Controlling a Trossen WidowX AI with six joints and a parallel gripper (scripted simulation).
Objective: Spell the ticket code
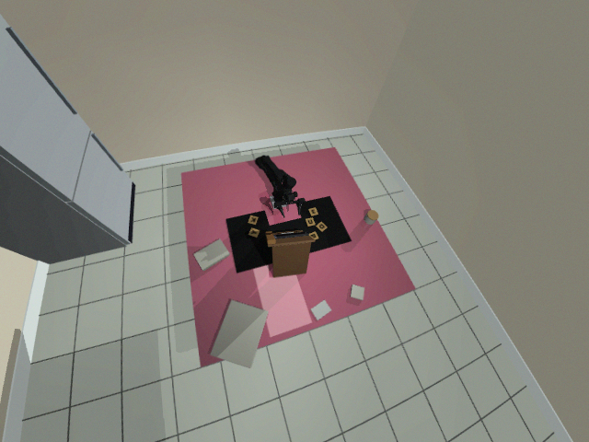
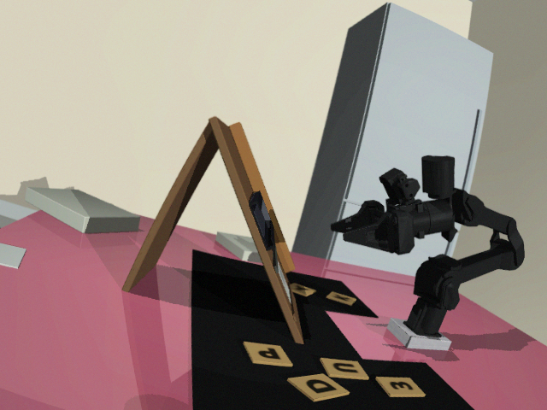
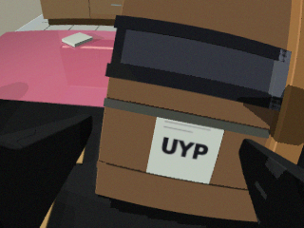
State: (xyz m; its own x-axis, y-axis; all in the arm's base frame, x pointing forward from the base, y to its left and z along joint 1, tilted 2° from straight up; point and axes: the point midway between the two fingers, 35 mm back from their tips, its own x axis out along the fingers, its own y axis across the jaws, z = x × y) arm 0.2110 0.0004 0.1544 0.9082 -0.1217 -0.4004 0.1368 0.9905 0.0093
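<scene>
Now: gripper tip 100 mm above the white ticket, 60 mm short of it and 40 mm to the left of it. Also, from my gripper tip: black mat (170 mm below, 30 mm behind, 10 mm to the right).
</scene>
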